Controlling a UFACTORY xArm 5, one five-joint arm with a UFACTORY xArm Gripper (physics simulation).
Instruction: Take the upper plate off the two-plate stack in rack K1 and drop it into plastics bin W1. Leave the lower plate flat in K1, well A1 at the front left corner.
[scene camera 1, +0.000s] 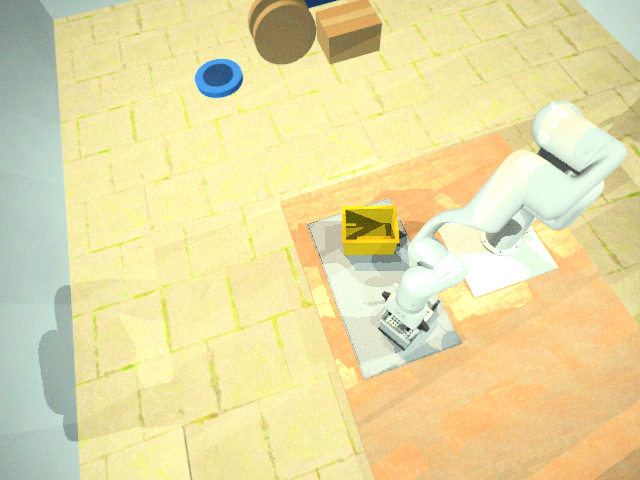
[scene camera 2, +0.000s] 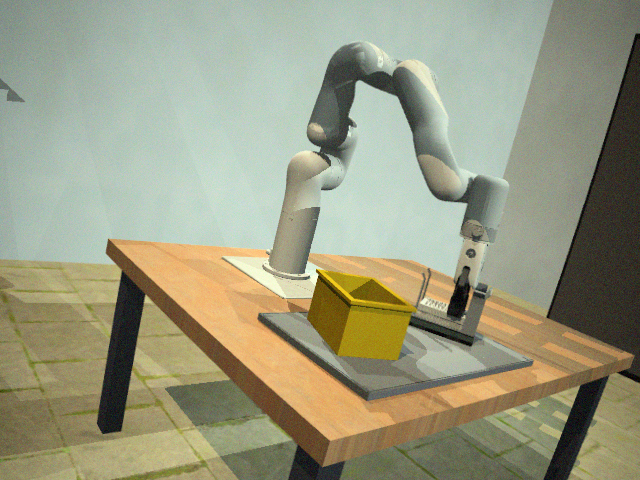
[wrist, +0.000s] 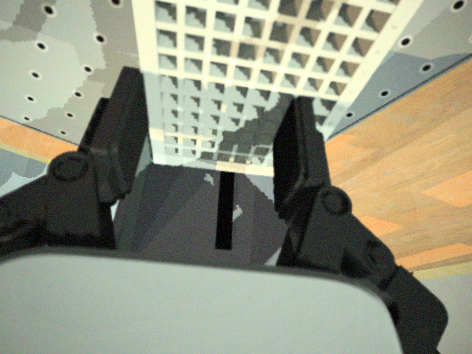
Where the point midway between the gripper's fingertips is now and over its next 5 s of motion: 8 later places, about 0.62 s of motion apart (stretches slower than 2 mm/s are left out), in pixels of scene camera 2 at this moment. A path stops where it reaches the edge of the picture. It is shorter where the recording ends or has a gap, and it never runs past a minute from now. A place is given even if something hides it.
The gripper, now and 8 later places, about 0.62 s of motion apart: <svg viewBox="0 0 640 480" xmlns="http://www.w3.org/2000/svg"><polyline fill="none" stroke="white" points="455,312 457,307 448,298 430,293 428,301 428,303 429,303 429,301 430,301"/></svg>
